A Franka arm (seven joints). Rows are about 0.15 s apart.
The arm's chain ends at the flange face. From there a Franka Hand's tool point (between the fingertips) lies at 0.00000 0.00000 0.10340 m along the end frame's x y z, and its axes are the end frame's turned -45 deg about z.
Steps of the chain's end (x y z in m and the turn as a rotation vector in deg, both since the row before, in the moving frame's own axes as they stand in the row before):
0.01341, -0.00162, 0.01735, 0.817, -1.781, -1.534
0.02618, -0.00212, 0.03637, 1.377, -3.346, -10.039
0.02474, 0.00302, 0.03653, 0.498, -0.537, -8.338
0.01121, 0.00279, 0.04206, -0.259, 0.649, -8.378
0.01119, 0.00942, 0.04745, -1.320, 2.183, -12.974
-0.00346, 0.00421, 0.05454, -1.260, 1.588, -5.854
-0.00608, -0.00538, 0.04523, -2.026, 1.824, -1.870
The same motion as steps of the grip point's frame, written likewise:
0.00935, 0.00504, 0.01729, 1.837, -0.682, -1.534
0.01699, 0.01124, 0.03616, 3.340, -1.392, -10.039
0.01521, 0.01832, 0.03652, 0.732, -0.028, -8.338
0.00653, 0.01102, 0.04205, -0.642, 0.276, -8.378
0.00285, 0.01888, 0.04735, -2.477, 0.610, -12.974
-0.00482, 0.00414, 0.05448, -2.014, 0.232, -5.854
-0.00067, -0.00319, 0.04511, -2.722, -0.143, -1.870

